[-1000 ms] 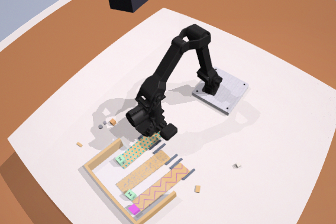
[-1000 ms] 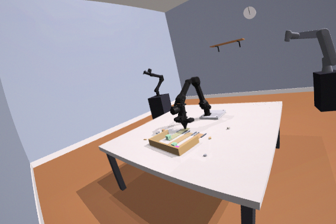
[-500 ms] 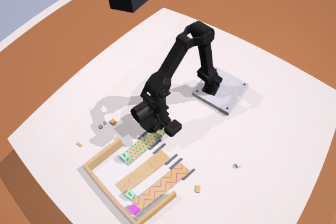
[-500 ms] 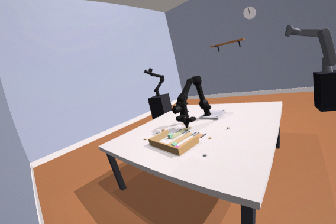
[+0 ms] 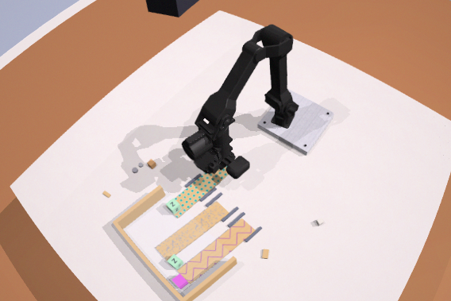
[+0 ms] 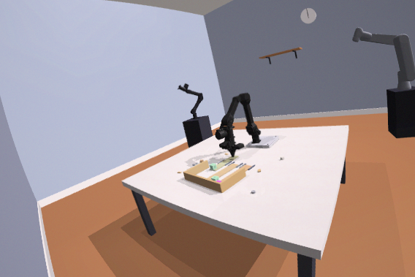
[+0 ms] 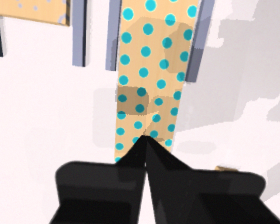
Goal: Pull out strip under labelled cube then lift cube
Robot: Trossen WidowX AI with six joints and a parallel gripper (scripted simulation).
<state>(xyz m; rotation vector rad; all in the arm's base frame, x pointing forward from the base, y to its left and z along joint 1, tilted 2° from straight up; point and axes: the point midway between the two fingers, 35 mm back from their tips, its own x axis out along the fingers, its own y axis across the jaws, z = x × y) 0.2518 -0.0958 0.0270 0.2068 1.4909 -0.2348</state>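
The dotted strip lies 9 cm ahead of my gripper tip and 2 cm to the right of it. Round my gripper tip: white cube (4 cm ahead, 35 cm to the left).
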